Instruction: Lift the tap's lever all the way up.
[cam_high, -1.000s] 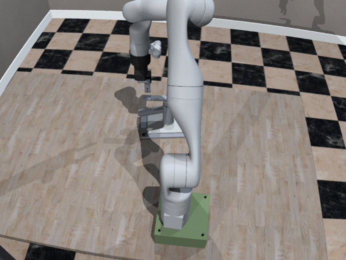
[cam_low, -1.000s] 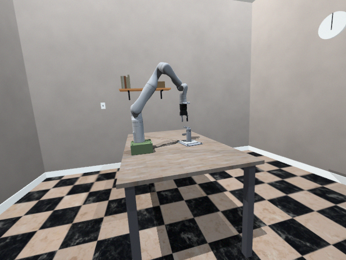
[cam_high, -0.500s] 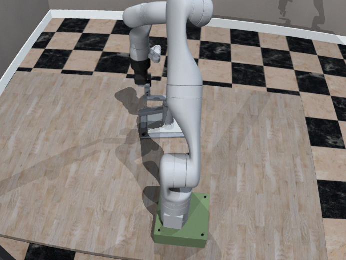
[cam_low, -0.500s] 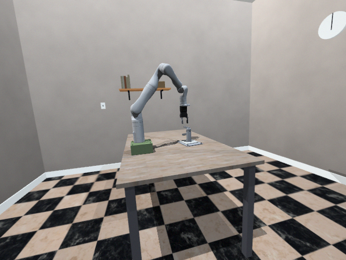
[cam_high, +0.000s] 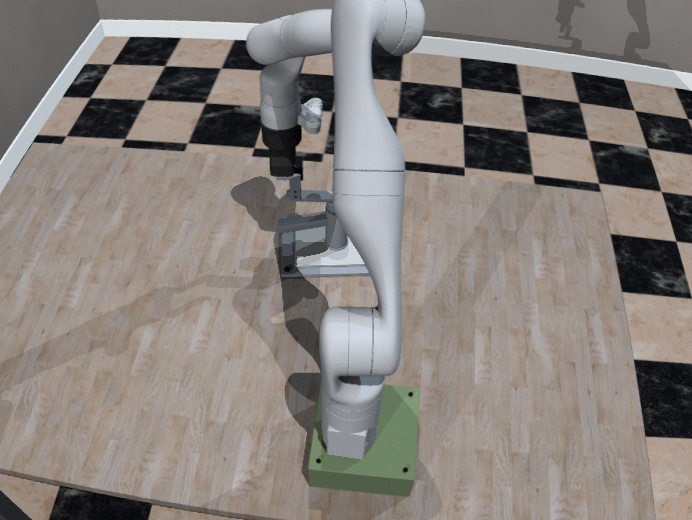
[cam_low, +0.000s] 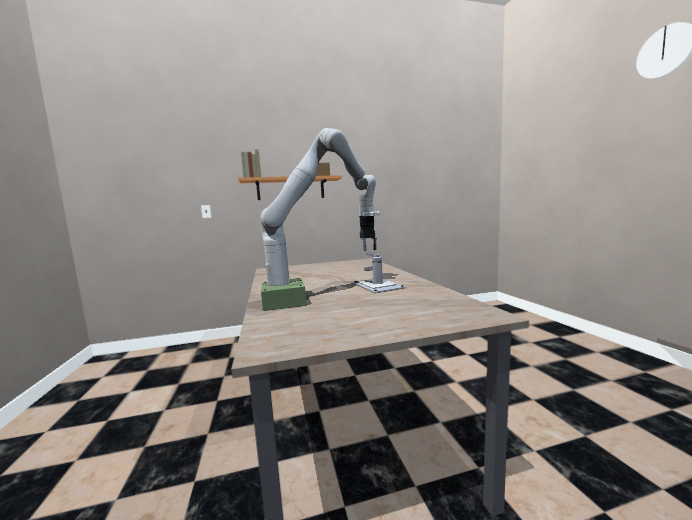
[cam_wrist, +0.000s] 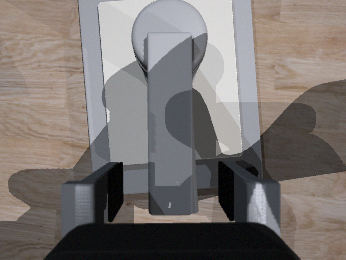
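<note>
Right now the flat lever is 4 cm below my hand and 3 cm to the right of it. From my hand the other things lie so: grey tap 8 cm below, 6 cm to the right, 1 cm ahead.
</note>
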